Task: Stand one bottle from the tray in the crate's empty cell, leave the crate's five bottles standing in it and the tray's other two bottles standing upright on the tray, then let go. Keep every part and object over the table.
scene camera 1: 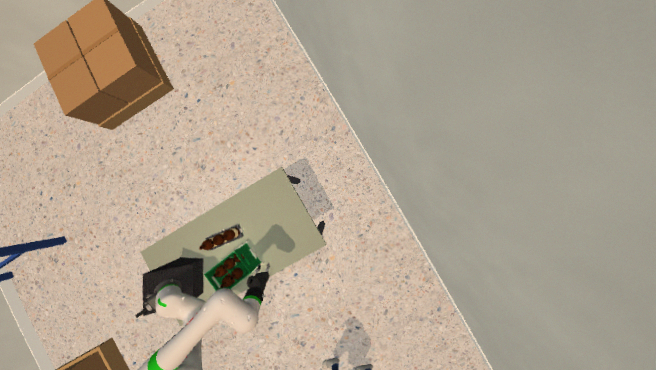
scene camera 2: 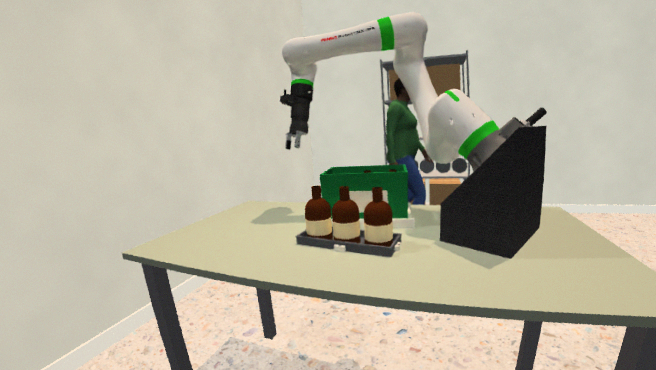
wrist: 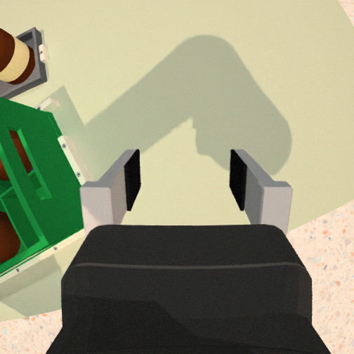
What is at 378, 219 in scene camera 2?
A brown bottle.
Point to a brown bottle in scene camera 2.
317, 210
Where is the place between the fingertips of my gripper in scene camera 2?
292, 148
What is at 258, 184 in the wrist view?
My gripper.
